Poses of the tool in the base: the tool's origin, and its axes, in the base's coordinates. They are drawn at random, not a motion.
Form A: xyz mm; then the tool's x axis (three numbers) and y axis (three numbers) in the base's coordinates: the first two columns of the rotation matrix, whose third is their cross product.
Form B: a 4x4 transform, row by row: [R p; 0 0 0 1], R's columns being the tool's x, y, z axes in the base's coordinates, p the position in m. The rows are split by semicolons. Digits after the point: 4 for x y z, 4 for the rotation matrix.
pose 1, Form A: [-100.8 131.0 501.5 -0.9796 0.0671 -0.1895 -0.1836 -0.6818 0.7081]
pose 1, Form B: -0.9796 -0.1836 -0.0817 -0.1008; 0.0671 -0.6818 0.7284 0.1310; -0.1895 0.7081 0.6802 0.5015; 0 0 0 1
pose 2, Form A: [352.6 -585.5 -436.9 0.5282 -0.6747 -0.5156 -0.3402 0.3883 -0.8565]
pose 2, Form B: 0.5282 -0.3402 0.7781 0.3526; -0.6747 0.3883 0.6278 -0.5855; -0.5156 -0.8565 -0.0244 -0.4369; 0 0 0 1
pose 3, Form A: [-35.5 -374.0 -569.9 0.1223 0.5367 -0.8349 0.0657 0.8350 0.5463]
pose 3, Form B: 0.1223 0.0657 0.9903 -0.0355; 0.5367 0.8350 -0.1217 -0.3740; -0.8349 0.5463 0.0669 -0.5699; 0 0 0 1
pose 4, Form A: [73.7 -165.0 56.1 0.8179 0.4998 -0.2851 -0.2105 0.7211 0.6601]
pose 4, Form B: 0.8179 -0.2105 0.5355 0.0737; 0.4998 0.7211 -0.4799 -0.1650; -0.2851 0.6601 0.6950 0.0561; 0 0 0 1
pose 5, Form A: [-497.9 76.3 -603.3 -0.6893 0.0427 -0.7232 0.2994 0.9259 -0.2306]
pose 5, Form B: -0.6893 0.2994 0.6598 -0.4979; 0.0427 0.9259 -0.3755 0.0763; -0.7232 -0.2306 -0.6510 -0.6033; 0 0 0 1
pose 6, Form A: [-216.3 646.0 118.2 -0.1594 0.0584 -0.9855 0.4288 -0.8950 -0.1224]
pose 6, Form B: -0.1594 0.4288 -0.8892 -0.2163; 0.0584 -0.8950 -0.4421 0.6460; -0.9855 -0.1224 0.1176 0.1182; 0 0 0 1
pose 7, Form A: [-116.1 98.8 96.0 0.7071 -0.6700 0.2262 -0.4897 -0.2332 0.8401]
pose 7, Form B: 0.7071 -0.4897 -0.5101 -0.1161; -0.6700 -0.2332 -0.7048 0.0988; 0.2262 0.8401 -0.4930 0.0960; 0 0 0 1
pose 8, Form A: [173.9 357.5 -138.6 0.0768 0.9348 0.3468 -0.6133 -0.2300 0.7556]
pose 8, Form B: 0.0768 -0.6133 0.7861 0.1739; 0.9348 -0.2300 -0.2707 0.3575; 0.3468 0.7556 0.5556 -0.1386; 0 0 0 1
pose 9, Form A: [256.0 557.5 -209.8 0.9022 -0.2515 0.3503 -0.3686 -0.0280 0.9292]
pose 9, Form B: 0.9022 -0.3686 -0.2239 0.2560; -0.2515 -0.0280 -0.9674 0.5575; 0.3503 0.9292 -0.1180 -0.2098; 0 0 0 1
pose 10, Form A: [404.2 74.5 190.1 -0.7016 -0.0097 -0.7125 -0.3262 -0.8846 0.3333]
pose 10, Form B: -0.7016 -0.3262 -0.6335 0.4042; -0.0097 -0.8846 0.4663 0.0745; -0.7125 0.3333 0.6175 0.1901; 0 0 0 1
